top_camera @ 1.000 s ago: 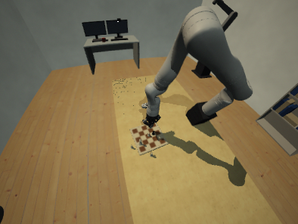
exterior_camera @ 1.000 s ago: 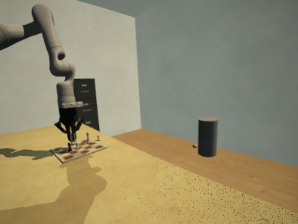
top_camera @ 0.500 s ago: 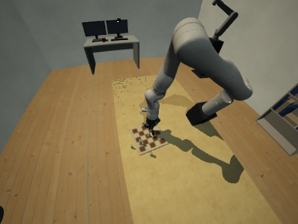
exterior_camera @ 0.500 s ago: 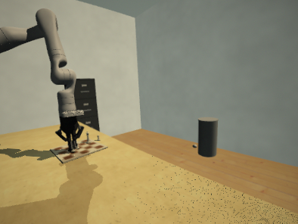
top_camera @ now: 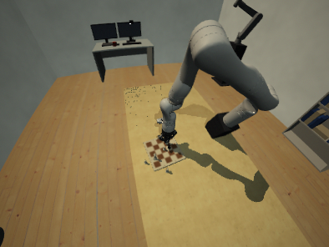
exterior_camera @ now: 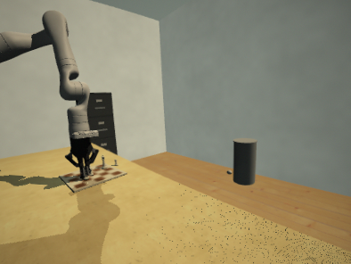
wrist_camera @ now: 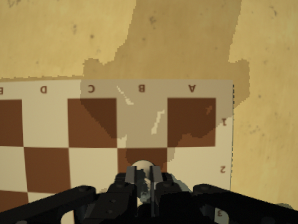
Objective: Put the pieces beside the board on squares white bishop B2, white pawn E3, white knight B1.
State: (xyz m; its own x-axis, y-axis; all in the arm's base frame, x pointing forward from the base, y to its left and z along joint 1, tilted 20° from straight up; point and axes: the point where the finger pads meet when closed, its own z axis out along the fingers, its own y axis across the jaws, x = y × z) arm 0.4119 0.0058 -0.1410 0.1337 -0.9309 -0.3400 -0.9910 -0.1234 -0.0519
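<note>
My hand is 10 mm past the black chess piece, 40 mm to the right of it and 20 mm above it. From my hand the other things lie so: chessboard: 30 mm ahead, 40 mm to the left, 40 mm below.
</note>
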